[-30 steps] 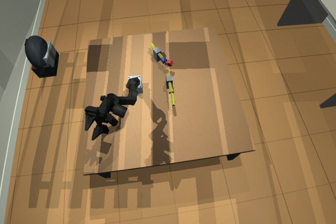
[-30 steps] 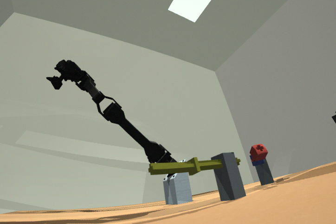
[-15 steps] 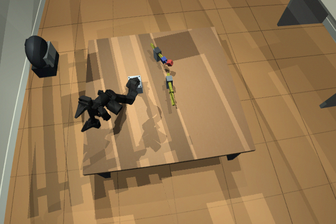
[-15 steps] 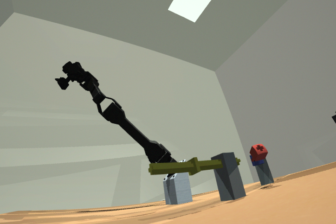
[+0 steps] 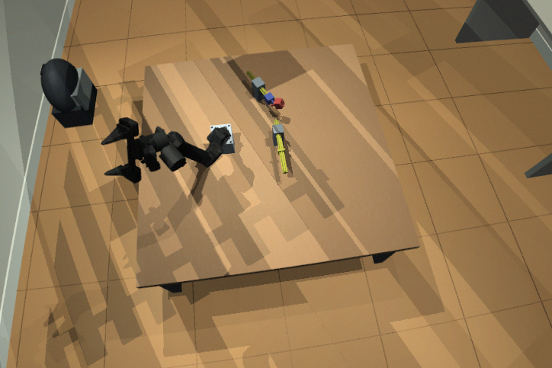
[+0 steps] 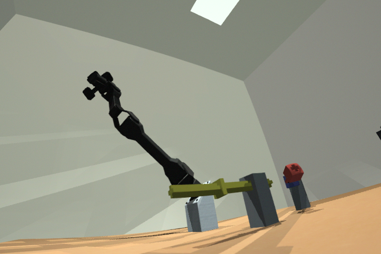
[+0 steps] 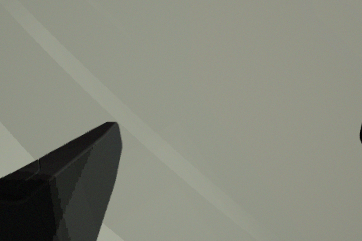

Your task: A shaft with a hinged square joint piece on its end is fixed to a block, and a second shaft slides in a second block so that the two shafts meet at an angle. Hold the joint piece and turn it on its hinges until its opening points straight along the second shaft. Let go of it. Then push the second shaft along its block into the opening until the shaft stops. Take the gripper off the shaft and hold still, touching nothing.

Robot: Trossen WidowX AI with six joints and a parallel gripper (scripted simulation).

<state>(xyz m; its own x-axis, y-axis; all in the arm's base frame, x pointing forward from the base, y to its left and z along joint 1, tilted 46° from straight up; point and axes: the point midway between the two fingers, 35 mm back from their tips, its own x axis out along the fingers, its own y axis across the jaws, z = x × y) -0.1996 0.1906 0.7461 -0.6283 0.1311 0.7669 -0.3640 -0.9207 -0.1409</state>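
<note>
The red joint piece is 660 mm below my gripper tip, 630 mm ahead of it and 550 mm to the left of it.
</note>
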